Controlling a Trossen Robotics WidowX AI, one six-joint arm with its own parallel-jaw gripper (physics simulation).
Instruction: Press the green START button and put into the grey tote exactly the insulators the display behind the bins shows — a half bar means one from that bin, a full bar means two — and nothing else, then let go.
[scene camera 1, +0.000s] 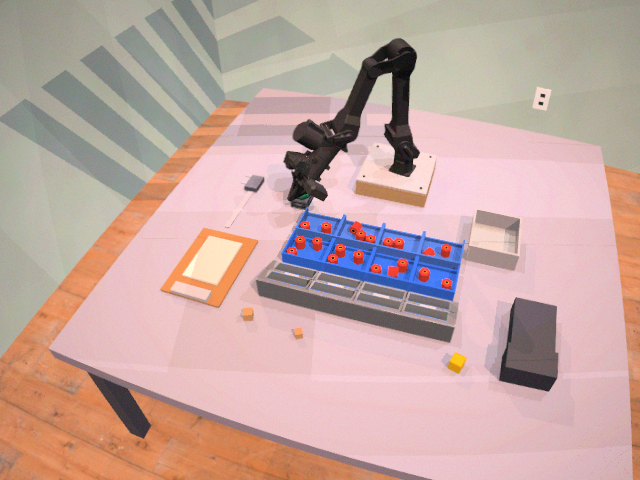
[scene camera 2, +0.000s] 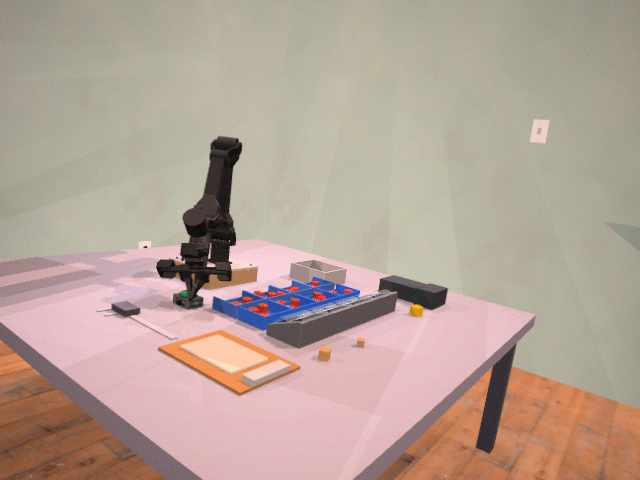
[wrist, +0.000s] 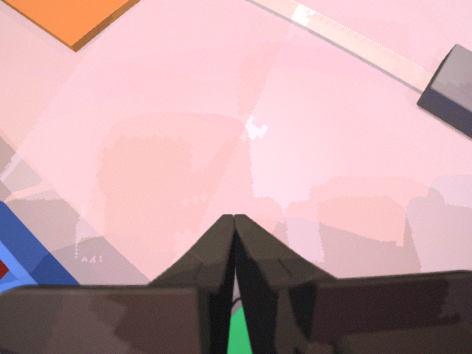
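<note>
My gripper (scene camera 1: 294, 197) (scene camera 2: 191, 296) (wrist: 233, 225) is shut and empty, pointing down at the START button. Its tips are at or very close to the button; contact cannot be told. The button's green cap (scene camera 1: 303, 196) (scene camera 2: 183, 293) (wrist: 239, 335) is partly hidden by the fingers. Red insulators (scene camera 1: 423, 274) (scene camera 2: 294, 302) stand or lie in the blue bins (scene camera 1: 351, 272) (scene camera 2: 225, 307) (wrist: 30, 245), which form two rows. The grey display housing (scene camera 1: 356, 310) (scene camera 2: 336, 323) has four windows; its bars are not readable. The grey tote (scene camera 1: 491, 253) (scene camera 2: 303, 272) looks empty.
An orange clipboard (scene camera 1: 235, 268) (scene camera 2: 206, 363) (wrist: 75, 25) and a dark caliper-like tool (scene camera 1: 253, 183) (scene camera 2: 125, 308) (wrist: 455, 90) lie near the gripper. A black block (scene camera 1: 532, 335) (scene camera 2: 413, 292), a yellow cube (scene camera 1: 456, 362) (scene camera 2: 416, 310) and two small orange cubes lie beyond the display.
</note>
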